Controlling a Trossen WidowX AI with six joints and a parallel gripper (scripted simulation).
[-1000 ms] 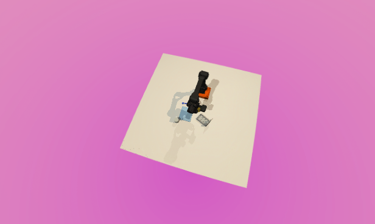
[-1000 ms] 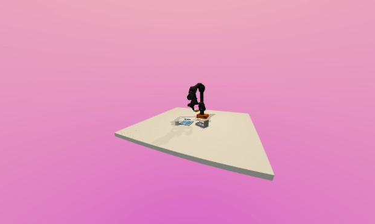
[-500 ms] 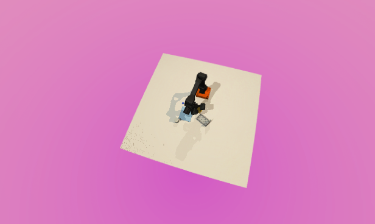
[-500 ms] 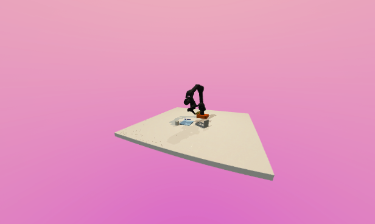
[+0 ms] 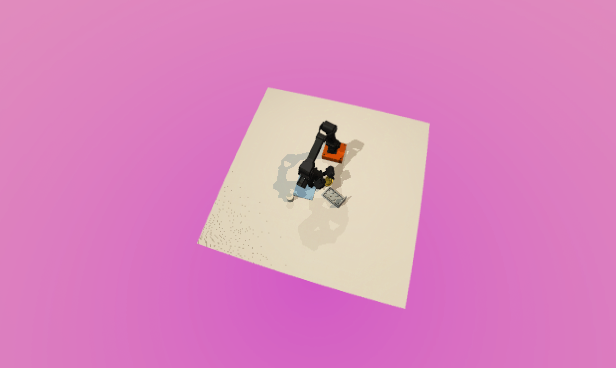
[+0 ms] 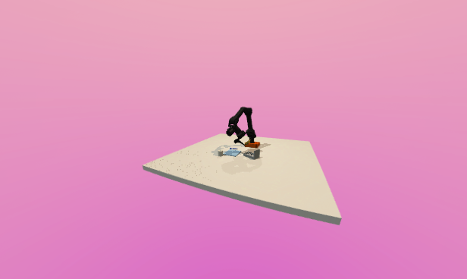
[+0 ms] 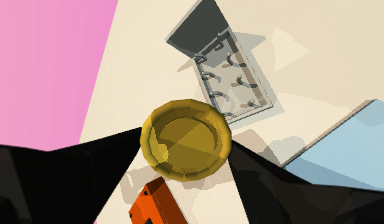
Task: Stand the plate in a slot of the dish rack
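The grey dish rack lies 80 mm below my gripper tip, 60 mm ahead of it and 50 mm to the left of it. Also, from my gripper tip: yellow plate (10 mm above); cream cup (220 mm to the right, 130 mm ahead, 80 mm below); light blue mat (150 mm to the right, 100 mm below, 30 mm ahead).
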